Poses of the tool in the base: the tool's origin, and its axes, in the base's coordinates. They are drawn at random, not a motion.
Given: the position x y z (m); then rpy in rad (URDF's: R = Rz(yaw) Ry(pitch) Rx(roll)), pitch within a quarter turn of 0, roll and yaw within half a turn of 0.
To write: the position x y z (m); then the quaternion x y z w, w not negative. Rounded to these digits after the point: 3 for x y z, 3 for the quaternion.
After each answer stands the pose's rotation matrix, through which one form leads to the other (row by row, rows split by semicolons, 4 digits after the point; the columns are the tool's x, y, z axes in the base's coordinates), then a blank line. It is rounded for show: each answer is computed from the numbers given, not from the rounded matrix.
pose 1, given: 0.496 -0.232 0.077 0.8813 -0.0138 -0.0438
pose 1, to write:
0.496 -0.232 0.077 0.426 -0.016 -0.017 0.904
0.9989 0.0172 -0.0426; -0.0438 0.6360 -0.7704; 0.0138 0.7715 0.6361

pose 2, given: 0.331 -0.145 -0.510 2.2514 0.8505 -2.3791
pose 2, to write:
0.331 -0.145 -0.510 -0.471 0.697 0.503 0.200
-0.4770 -0.8571 -0.1948; -0.4556 0.0515 0.8887; -0.7516 0.5126 -0.4151

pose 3, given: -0.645 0.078 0.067 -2.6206 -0.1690 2.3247
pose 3, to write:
-0.645 0.078 0.067 -0.362 -0.892 0.203 0.177
-0.6747 0.5750 -0.4627; 0.7186 0.6547 -0.2343; 0.1682 -0.4907 -0.8550

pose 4, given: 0.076 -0.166 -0.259 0.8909 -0.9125 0.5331
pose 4, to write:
0.076 -0.166 -0.259 0.478 -0.282 0.397 0.731
0.5269 -0.8493 -0.0331; 0.3109 0.2289 -0.9225; 0.7910 0.4757 0.3846

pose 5, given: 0.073 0.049 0.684 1.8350 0.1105 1.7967
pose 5, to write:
0.073 0.049 0.684 0.468 0.641 0.447 0.412
-0.2226 0.2307 0.9472; 0.9686 0.1622 0.1881; -0.1103 0.9594 -0.2595

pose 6, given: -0.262 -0.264 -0.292 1.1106 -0.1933 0.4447
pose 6, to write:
-0.262 -0.264 -0.292 0.530 0.036 0.236 0.814
0.8859 -0.3464 0.3084; 0.4222 0.3269 -0.8455; 0.1921 0.8793 0.4359

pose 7, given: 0.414 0.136 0.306 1.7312 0.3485 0.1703
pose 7, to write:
0.414 0.136 0.306 0.738 0.176 -0.077 0.647
0.9263 0.3593 0.1136; 0.1593 -0.1003 -0.9821; -0.3415 0.9278 -0.1501

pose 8, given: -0.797 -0.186 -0.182 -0.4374 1.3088 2.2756
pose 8, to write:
-0.797 -0.186 -0.182 -0.612 0.093 0.758 0.205
-0.1678 -0.4250 -0.8895; 0.1973 -0.8985 0.3920; -0.9659 -0.1097 0.2346

